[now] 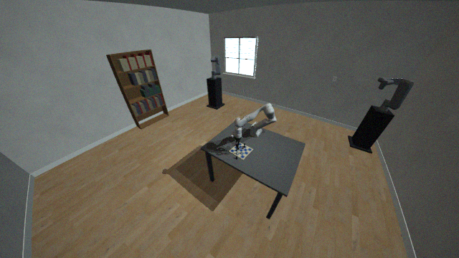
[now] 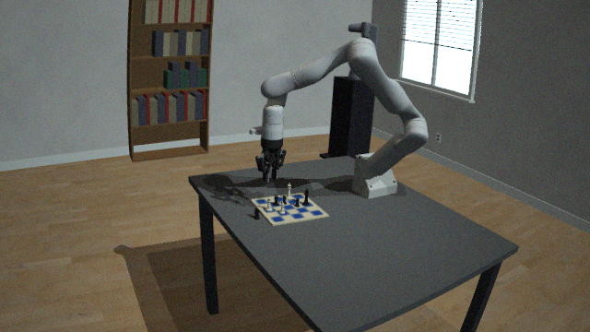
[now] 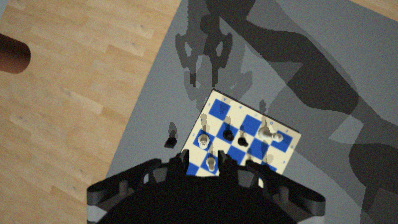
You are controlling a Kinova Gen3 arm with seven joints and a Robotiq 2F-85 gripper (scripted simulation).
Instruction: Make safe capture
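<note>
My hand is 13 cm above the blue-and-cream chessboard, 8 cm past it and 1 cm to the right of it. Round my hand: tall white piece 12 cm behind, 10 cm below, 6 cm to the right.
</note>
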